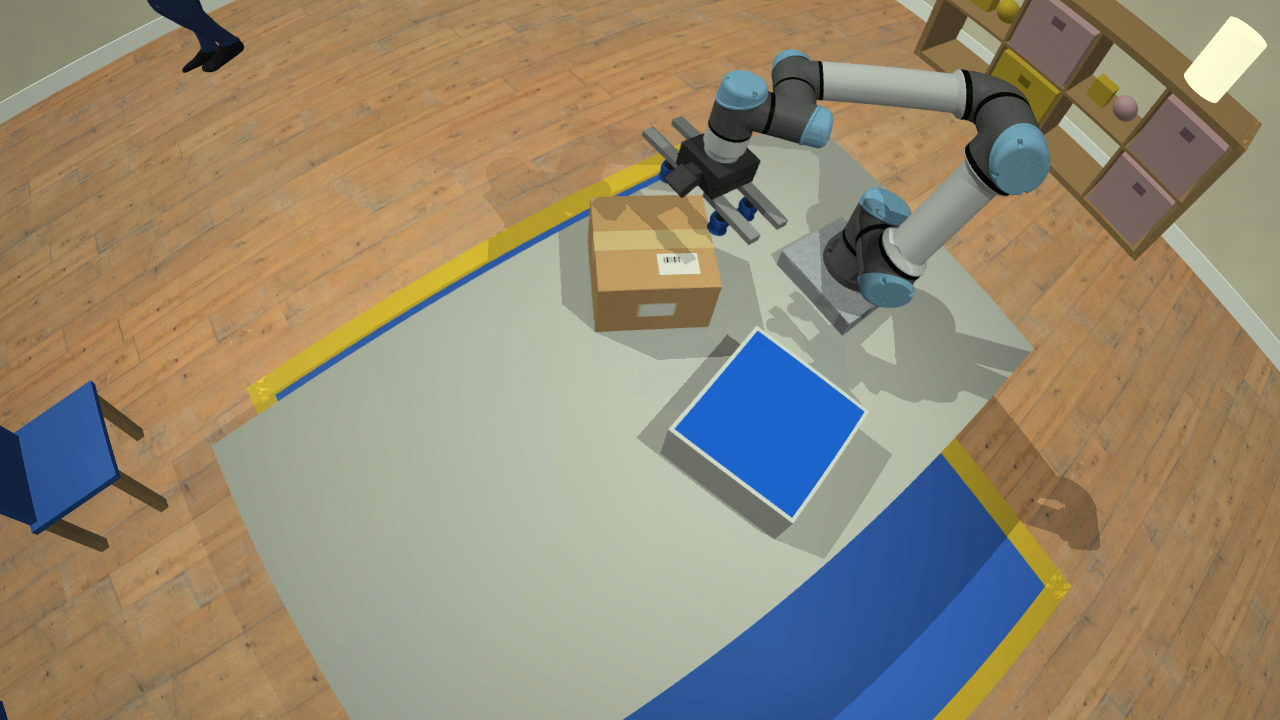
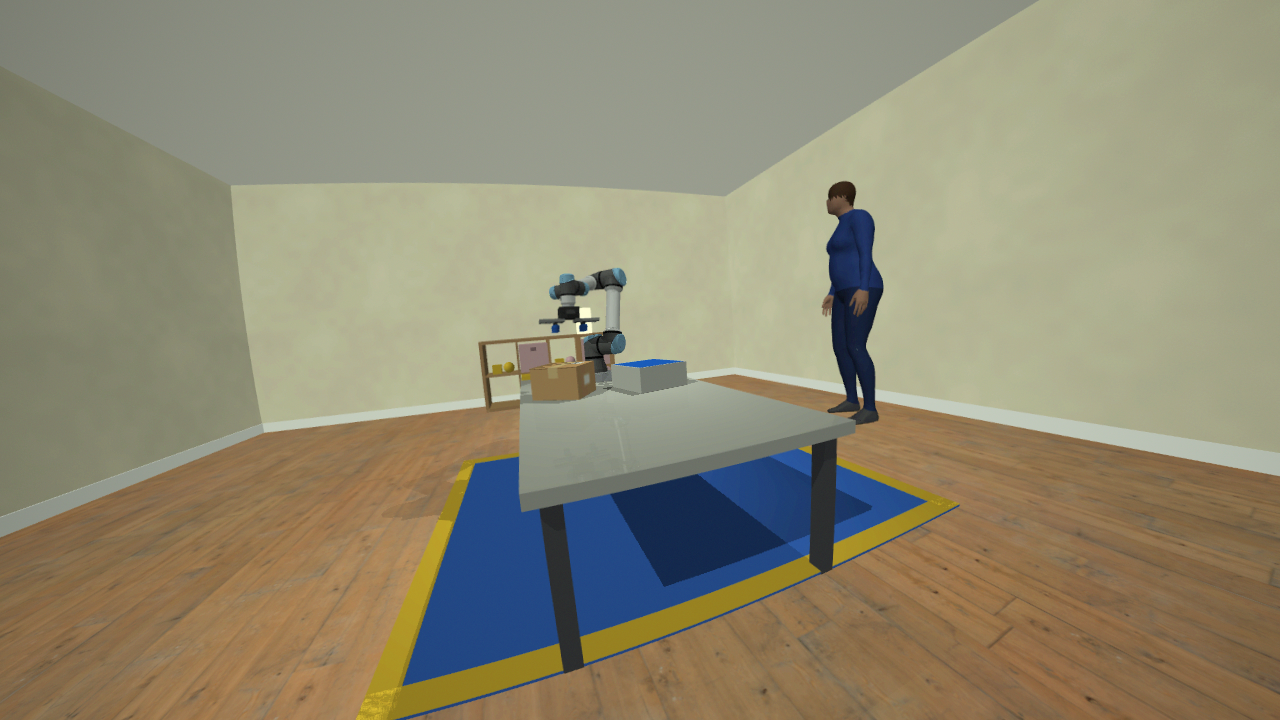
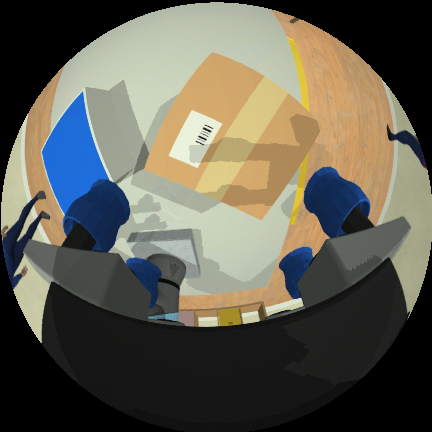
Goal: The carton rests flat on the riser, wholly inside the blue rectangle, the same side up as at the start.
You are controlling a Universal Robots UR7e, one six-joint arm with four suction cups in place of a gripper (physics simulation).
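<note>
The brown carton (image 1: 617, 273) (image 2: 556, 385) (image 3: 215, 80) stands flat on the table, beside the riser and apart from it. Its top bears a pale tape strip and a white barcode label. The grey riser (image 1: 729, 489) (image 2: 648, 377) (image 3: 110, 120) has the blue rectangle (image 1: 769, 425) (image 2: 650, 362) (image 3: 75, 150) on its top, with a thin white border and nothing on it. My gripper (image 1: 707, 189) (image 2: 569, 325) (image 3: 218, 240) is open, its blue cups pointing down and touching nothing. It hangs higher than the carton, towards its edge near the arm's base. Its shadow falls on the carton's top.
The grey table (image 1: 447, 465) (image 2: 680, 429) (image 3: 150, 40) bears the arm's base plate (image 1: 810, 259) (image 3: 187, 245) near the carton and riser. A shelf unit (image 1: 1136, 246) stands behind the arm. A blue chair (image 1: 67, 456) and a person (image 2: 850, 259) are off the table.
</note>
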